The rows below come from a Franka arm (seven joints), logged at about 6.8 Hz.
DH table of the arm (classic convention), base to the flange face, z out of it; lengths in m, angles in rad. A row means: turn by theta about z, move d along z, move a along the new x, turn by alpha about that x. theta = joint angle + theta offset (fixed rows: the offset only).
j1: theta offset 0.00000; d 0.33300; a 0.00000; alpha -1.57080
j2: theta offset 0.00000; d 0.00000; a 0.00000; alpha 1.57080
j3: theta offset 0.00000; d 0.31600; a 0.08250; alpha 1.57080
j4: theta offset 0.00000; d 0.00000; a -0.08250; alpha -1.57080
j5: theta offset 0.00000; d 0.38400; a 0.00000; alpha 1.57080
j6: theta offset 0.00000; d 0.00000; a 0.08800; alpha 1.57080
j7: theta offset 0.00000; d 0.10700; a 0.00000; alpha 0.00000
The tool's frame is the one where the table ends.
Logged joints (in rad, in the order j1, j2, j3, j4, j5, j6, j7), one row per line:
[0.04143, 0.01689, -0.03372, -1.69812, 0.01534, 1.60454, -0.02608]
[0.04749, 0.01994, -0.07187, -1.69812, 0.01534, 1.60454, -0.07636]
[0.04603, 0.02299, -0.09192, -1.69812, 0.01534, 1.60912, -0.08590]
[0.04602, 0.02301, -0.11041, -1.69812, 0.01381, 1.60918, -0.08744]
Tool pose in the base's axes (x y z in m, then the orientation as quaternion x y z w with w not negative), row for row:
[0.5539, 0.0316, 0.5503, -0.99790, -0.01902, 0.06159, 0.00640]
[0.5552, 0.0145, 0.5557, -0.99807, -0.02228, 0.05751, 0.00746]
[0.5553, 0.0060, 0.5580, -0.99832, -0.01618, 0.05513, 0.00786]
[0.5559, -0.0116, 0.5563, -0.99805, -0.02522, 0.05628, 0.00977]
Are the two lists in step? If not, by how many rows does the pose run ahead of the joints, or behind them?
The pose runs 2 rows behind the joints: the pose in row i belongs to the joints in row i - 2.
